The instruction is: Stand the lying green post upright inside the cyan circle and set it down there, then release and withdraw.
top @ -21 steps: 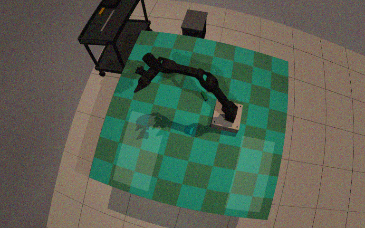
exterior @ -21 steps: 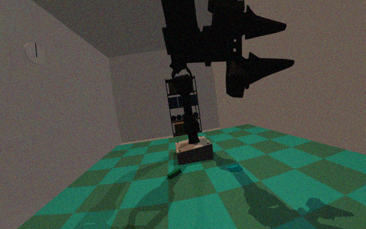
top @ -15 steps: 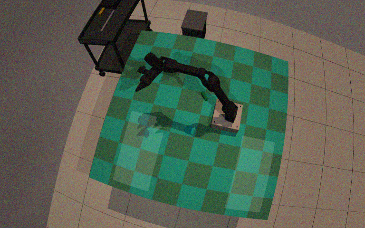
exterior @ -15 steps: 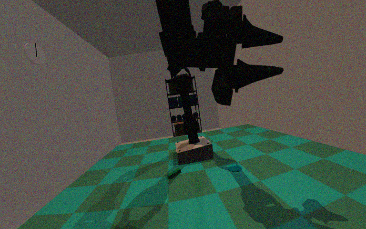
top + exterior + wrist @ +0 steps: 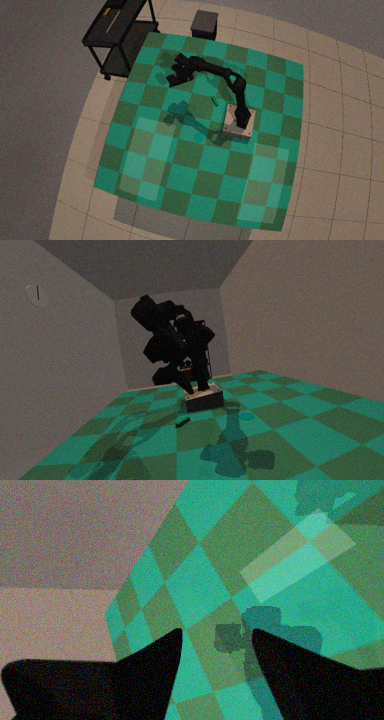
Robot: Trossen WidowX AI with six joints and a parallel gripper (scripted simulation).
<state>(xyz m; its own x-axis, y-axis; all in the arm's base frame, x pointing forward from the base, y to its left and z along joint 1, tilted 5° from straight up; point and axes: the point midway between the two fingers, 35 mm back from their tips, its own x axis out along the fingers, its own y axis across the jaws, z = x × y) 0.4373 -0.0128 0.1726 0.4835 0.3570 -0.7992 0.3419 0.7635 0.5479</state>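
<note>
Now: gripper tip 23 cm past the green post, 9 cm to the left of it and 21 cm above it. From my gripper tip the other things lie so: cyan circle 23 cm behind, 17 cm to the left, 22 cm below.
</note>
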